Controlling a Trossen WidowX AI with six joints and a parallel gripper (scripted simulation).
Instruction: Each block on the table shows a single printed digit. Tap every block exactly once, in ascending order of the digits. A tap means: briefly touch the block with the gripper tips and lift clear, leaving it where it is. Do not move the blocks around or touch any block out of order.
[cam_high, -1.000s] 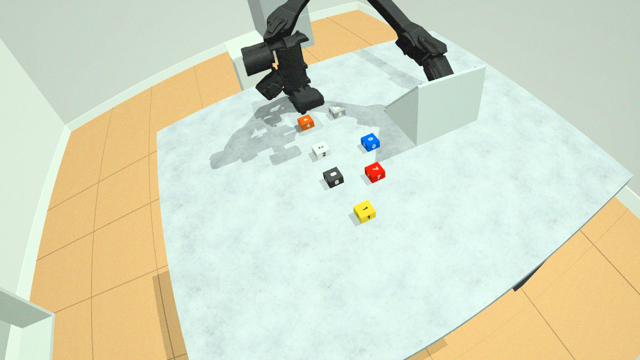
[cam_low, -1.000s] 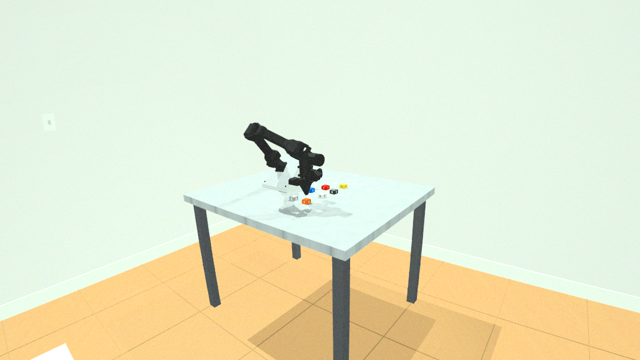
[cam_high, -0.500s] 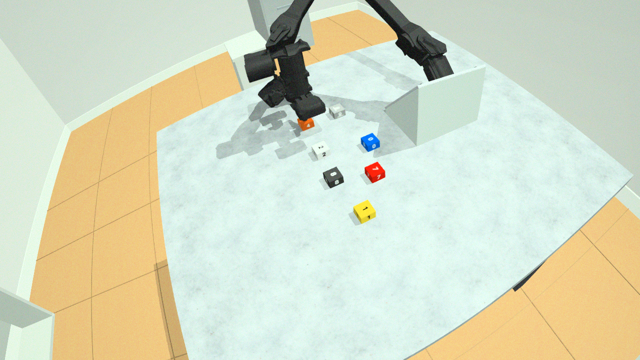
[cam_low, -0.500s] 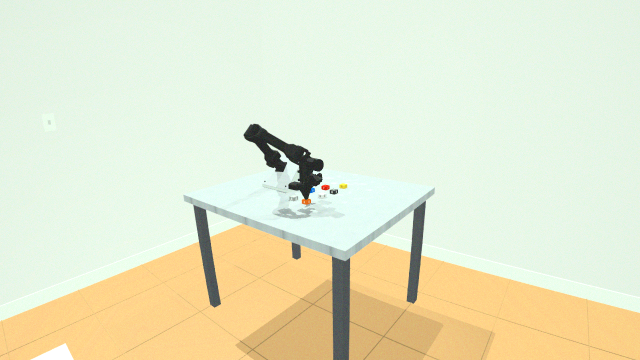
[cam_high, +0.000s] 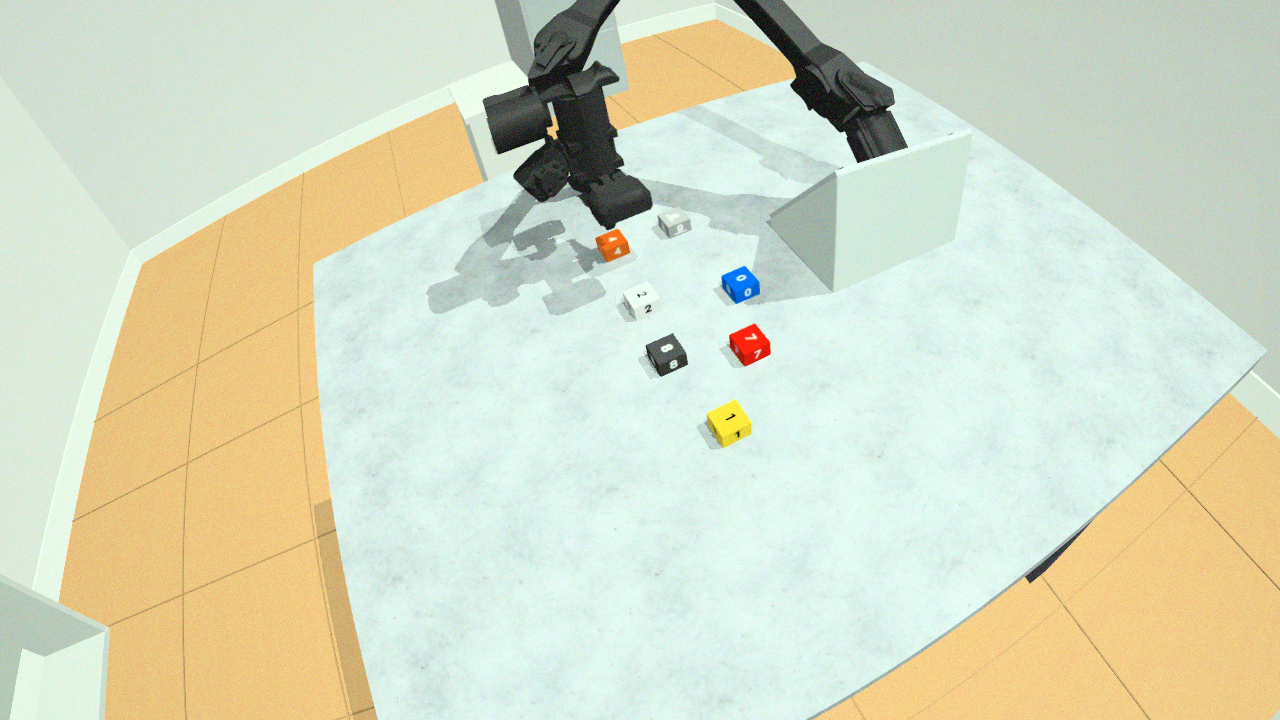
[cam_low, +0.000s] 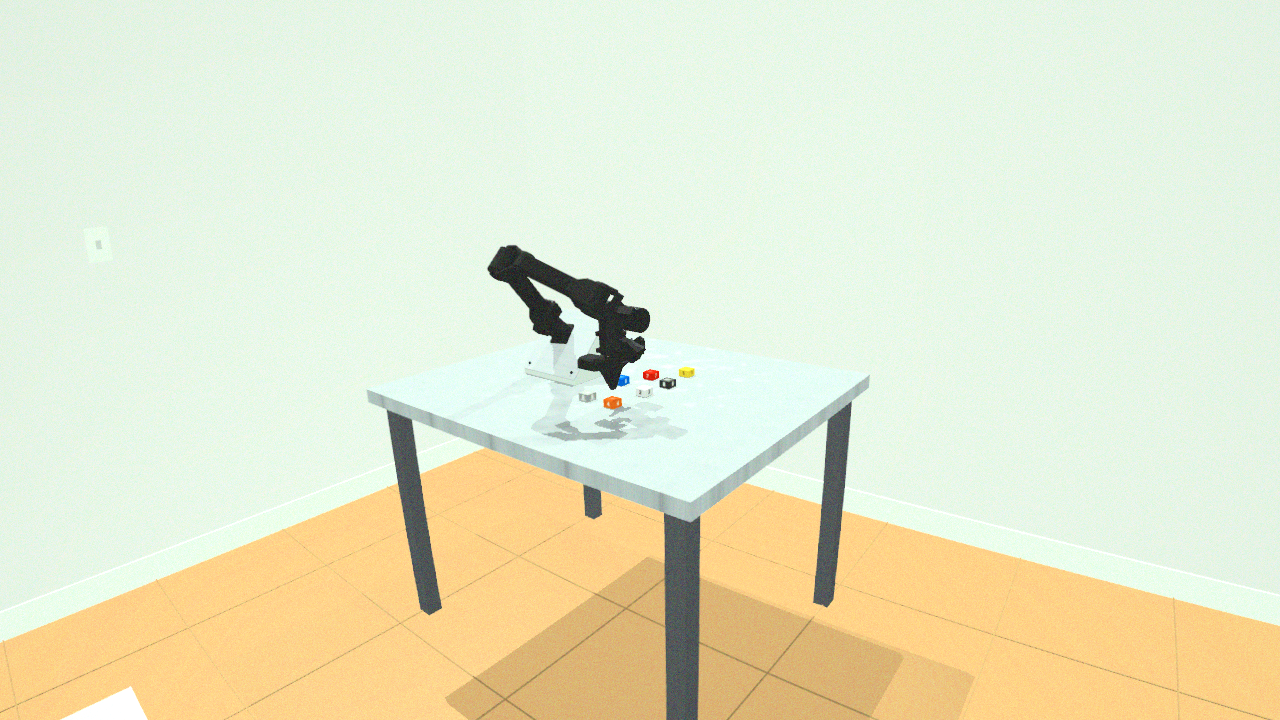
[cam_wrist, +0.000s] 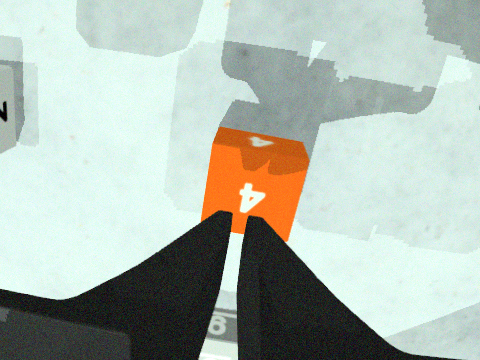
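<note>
Now: the orange block 30 mm below my gripper tip. Round my gripper tip: blue block 90 mm behind, 150 mm to the left, 30 mm below; then grey block 90 mm behind, 30 mm below; then white block 20 mm ahead, 110 mm to the left, 30 mm below.
</note>
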